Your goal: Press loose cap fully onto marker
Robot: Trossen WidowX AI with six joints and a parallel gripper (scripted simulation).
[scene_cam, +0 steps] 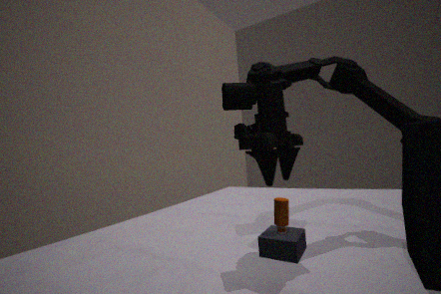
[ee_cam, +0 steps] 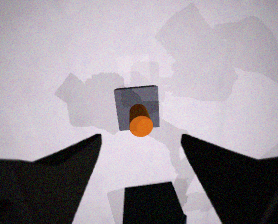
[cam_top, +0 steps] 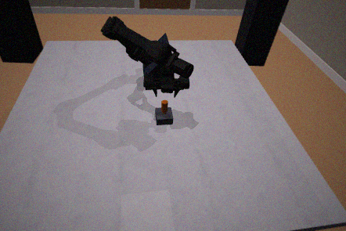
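Right now my gripper tip is 6 cm above the orange cap. Round my gripper tip: dark holder block (12 cm below).
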